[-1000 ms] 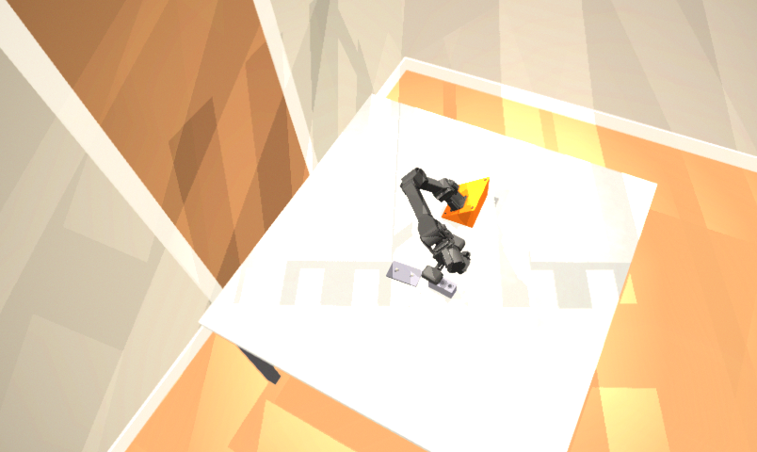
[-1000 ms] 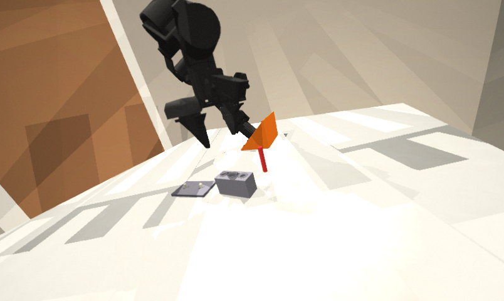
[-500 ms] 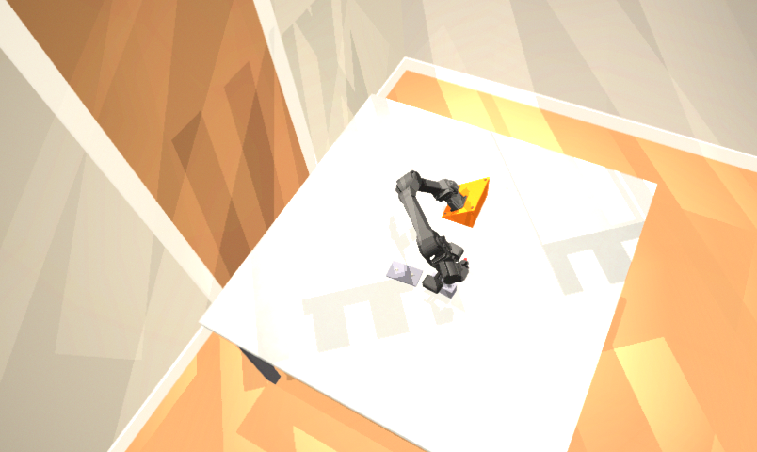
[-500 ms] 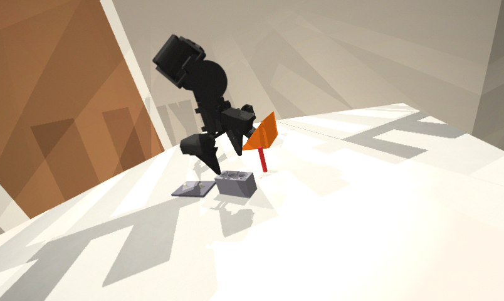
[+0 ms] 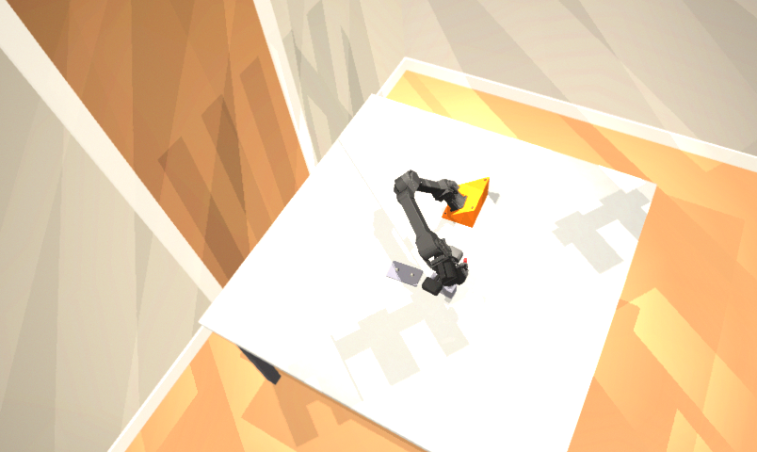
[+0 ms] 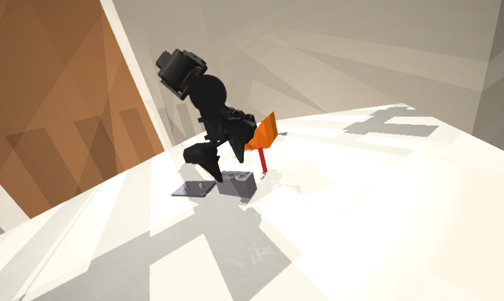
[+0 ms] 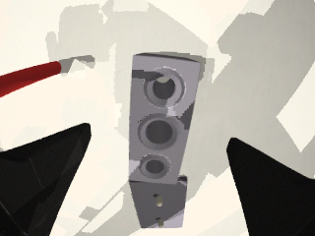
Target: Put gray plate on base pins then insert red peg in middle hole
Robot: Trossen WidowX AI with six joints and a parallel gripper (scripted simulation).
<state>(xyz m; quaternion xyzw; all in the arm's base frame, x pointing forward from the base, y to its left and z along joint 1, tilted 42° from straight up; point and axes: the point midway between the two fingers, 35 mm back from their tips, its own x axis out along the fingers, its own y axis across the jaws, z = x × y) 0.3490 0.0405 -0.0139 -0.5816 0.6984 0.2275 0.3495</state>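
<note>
The gray plate is 20 mm below my gripper tip. Also, from my gripper tip: red peg: 100 mm behind, 50 mm to the left, 20 mm below.
</note>
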